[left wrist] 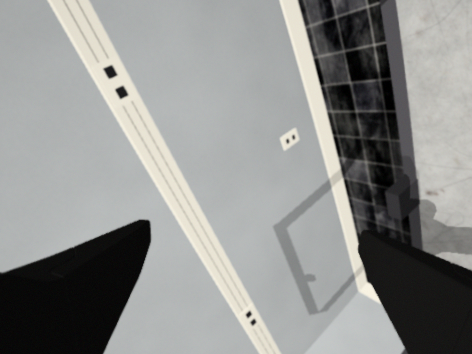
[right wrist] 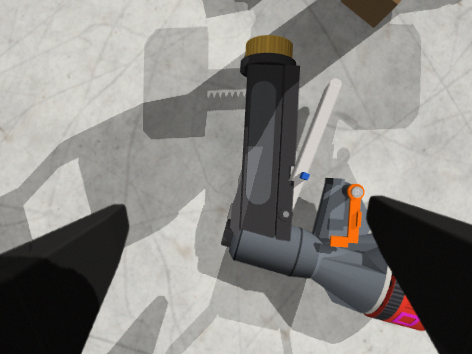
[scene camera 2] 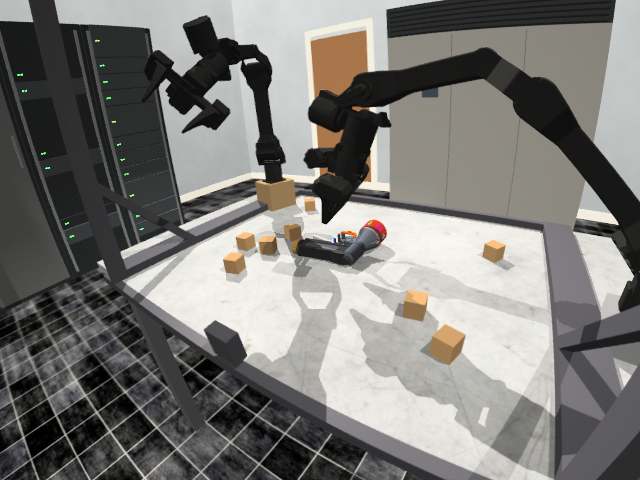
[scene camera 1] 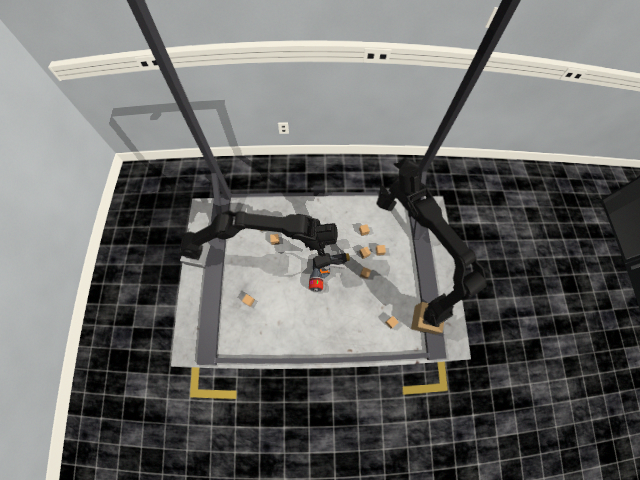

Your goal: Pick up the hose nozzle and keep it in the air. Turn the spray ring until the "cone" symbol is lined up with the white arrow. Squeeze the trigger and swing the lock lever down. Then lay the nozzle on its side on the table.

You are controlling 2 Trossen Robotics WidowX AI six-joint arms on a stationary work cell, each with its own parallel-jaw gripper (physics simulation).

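Where they show: left gripper, fingertip midpoint: [left wrist: 256,235] [scene camera 2: 162,116] [scene camera 1: 388,175]; right gripper, fingertip midpoint: [right wrist: 248,212] [scene camera 2: 331,214] [scene camera 1: 324,249]; left arm's base at its link origin: [scene camera 2: 274,180] [scene camera 1: 432,317]; right arm's base at its link origin: [scene camera 1: 194,251].
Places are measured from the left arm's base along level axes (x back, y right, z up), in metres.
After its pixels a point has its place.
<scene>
The hose nozzle [scene camera 1: 315,273] {x -0.487, y 0.064, z -0.043 m} [scene camera 2: 320,250] {x -0.443, y 0.162, z -0.063 m} [right wrist: 270,150] {x -0.439, y 0.146, z -0.056 m} lies on the table [scene camera 1: 310,330] {x -0.446, y -0.158, z -0.091 m} [scene camera 2: 268,320] {x -0.539, y 0.359, z -0.090 m}, black handle with brass end, grey body. Its red spray ring [scene camera 1: 315,284] {x -0.474, y 0.016, z -0.030 m} [scene camera 2: 375,231] {x -0.495, y 0.039, z -0.042 m} [right wrist: 410,315] {x -0.488, y 0.024, z -0.034 m} shows a magenta symbol in the right wrist view, partly hidden by a finger; the white arrow cannot be made out. A pale bar [right wrist: 320,125] {x -0.408, y 0.124, z -0.057 m} and an orange lever [right wrist: 354,220] {x -0.453, y 0.080, z -0.044 m} stick out beside the handle. My right gripper [scene camera 1: 321,251] {x -0.474, y 0.151, z 0.025 m} [scene camera 2: 325,220] {x -0.474, y 0.151, z 0.025 m} [right wrist: 248,212] {x -0.474, y 0.151, z 0.025 m} is open and empty above the nozzle. My left gripper [scene camera 2: 163,116] {x -0.313, y 0.402, z 0.254 m} [left wrist: 256,235] {x -0.313, y 0.402, z 0.254 m} is open and empty, high up, away from the nozzle.
Several small wooden cubes [scene camera 1: 364,229] {x -0.334, y 0.316, z -0.056 m} [scene camera 2: 234,262] {x -0.354, y 0.329, z -0.061 m} [right wrist: 372,9] {x -0.305, y 0.126, z -0.076 m} lie around the nozzle, some near its brass end. A wooden box [scene camera 1: 419,316] {x -0.051, y -0.009, z -0.001 m} [scene camera 2: 275,193] {x -0.050, y 0.030, z -0.032 m} stands at the left arm's base. A dark block [scene camera 2: 224,342] {x -0.602, y 0.457, z -0.036 m} sits on the table's near edge in scene camera 2.
</scene>
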